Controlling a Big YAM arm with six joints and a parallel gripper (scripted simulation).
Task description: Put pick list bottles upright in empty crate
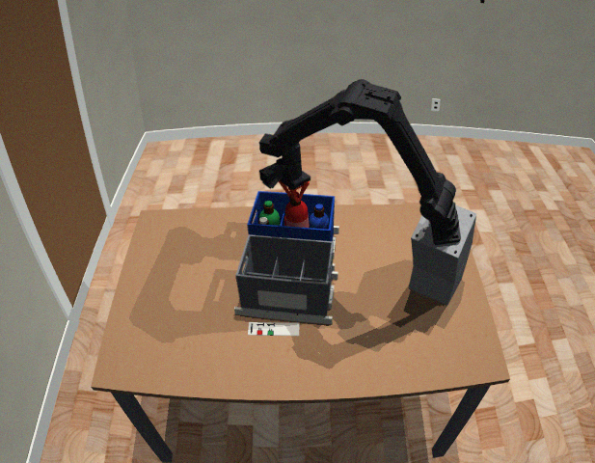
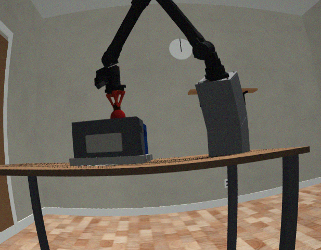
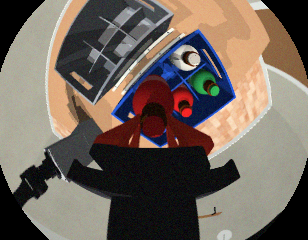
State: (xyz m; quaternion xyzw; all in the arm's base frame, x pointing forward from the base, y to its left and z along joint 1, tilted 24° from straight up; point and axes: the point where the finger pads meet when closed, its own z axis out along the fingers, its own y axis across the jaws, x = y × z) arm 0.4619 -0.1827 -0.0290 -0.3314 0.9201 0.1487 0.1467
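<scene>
Right now the red-labelled bottle is 6 cm below my hand. Round my hand: blue-labelled bottle: 18 cm below, 9 cm to the right, 7 cm behind; then grey crate: 18 cm to the left, 18 cm below, 1 cm ahead; then green-labelled bottle: 18 cm below, 10 cm to the right, 10 cm ahead.
</scene>
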